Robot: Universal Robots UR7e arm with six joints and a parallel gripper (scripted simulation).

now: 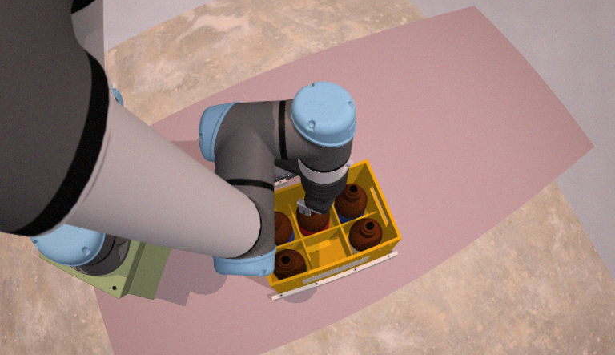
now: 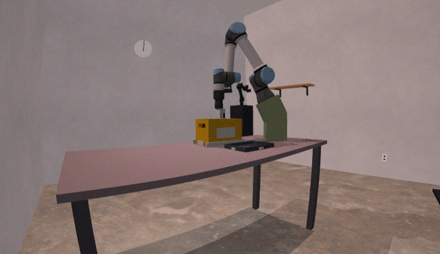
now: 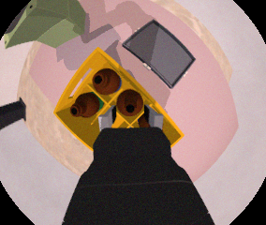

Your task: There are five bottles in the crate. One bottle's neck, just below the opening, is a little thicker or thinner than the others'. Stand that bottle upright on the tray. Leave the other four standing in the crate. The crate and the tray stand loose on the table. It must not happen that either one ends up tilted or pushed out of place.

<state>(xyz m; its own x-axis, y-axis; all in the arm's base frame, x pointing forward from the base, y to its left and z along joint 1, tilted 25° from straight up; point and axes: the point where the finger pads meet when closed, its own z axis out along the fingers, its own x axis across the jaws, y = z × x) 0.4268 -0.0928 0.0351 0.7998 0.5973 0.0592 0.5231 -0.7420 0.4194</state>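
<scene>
My gripper is now 1 cm past the crate, 5 cm to the left of it and 12 cm above it. Round my hand: glass bottle (7 cm ahead, 10 cm to the right, 11 cm below); then dark tray (23 cm to the left, 19 cm below).
</scene>
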